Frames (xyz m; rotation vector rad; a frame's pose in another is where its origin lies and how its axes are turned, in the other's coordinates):
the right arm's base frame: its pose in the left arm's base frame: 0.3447 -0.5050 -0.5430 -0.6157 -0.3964 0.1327
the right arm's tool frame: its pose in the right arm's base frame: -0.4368 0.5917 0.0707 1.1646 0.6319 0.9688
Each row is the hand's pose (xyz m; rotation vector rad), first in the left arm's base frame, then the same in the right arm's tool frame.
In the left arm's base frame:
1: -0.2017 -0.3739 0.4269 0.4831 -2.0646 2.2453
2: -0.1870 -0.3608 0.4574 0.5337 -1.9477 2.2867
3: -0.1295 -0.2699 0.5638 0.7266 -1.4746 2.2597
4: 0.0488 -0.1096 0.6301 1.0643 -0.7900 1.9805
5: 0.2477 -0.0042 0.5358 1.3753 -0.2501 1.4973
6: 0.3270 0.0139 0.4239 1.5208 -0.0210 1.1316
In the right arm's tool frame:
1: -0.7349 0.7182 1.0047 -1.1231 -1.4011 2.0978
2: -0.7275 0.7324 1.0373 -1.0473 -1.3323 2.0817
3: -0.6601 0.8009 1.1541 -0.7467 -1.1463 1.8667
4: -0.4720 0.8036 1.3169 -0.2174 -0.9481 1.4504
5: -0.2719 0.6747 1.3711 0.3139 -0.8477 0.9867
6: -0.1891 0.5695 1.3363 0.6042 -0.8417 0.6826

